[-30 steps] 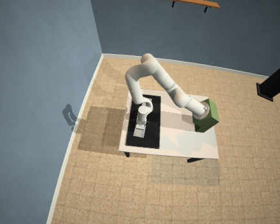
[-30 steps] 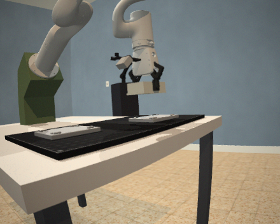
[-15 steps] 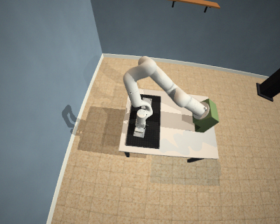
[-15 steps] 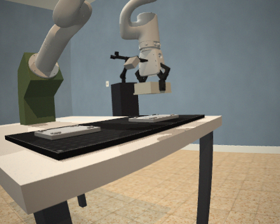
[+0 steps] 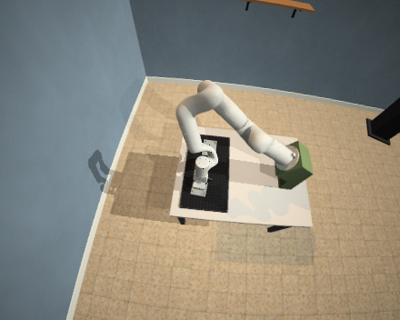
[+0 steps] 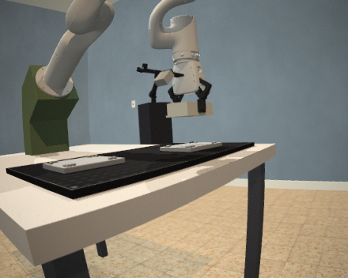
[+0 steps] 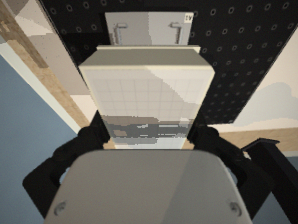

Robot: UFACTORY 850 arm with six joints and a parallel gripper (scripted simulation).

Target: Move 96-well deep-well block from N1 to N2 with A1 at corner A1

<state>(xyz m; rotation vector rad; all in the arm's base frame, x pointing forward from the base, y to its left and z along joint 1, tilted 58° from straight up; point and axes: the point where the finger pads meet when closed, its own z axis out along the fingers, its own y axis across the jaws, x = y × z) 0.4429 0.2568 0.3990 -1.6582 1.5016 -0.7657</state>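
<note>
Right now my hand is right at the cream deep-well block. Also, from my hand: plate nest N1: 36 cm to the right, 11 cm below, 7 cm ahead; then plate nest N2: 11 cm below.
</note>
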